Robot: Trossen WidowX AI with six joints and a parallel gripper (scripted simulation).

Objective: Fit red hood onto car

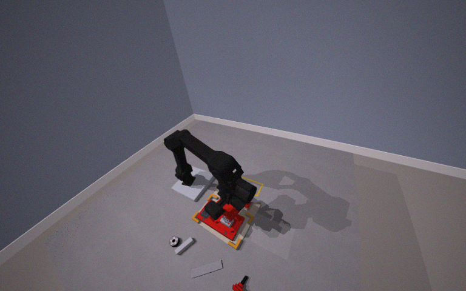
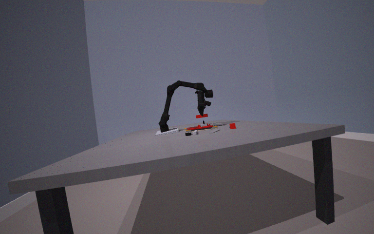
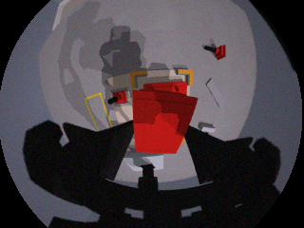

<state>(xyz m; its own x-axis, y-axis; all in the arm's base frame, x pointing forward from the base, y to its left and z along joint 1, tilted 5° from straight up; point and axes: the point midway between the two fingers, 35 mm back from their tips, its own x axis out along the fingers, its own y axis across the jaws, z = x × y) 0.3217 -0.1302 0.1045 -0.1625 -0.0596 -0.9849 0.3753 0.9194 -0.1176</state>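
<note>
Now: gripper tip 10 mm past the grey engine block, 20 mm to the left of it and 80 mm above it. From my gripper tip the other things lie so: wheel 200 mm behind, 170 mm to the right, 100 mm below; then red hood 10 mm above.
</note>
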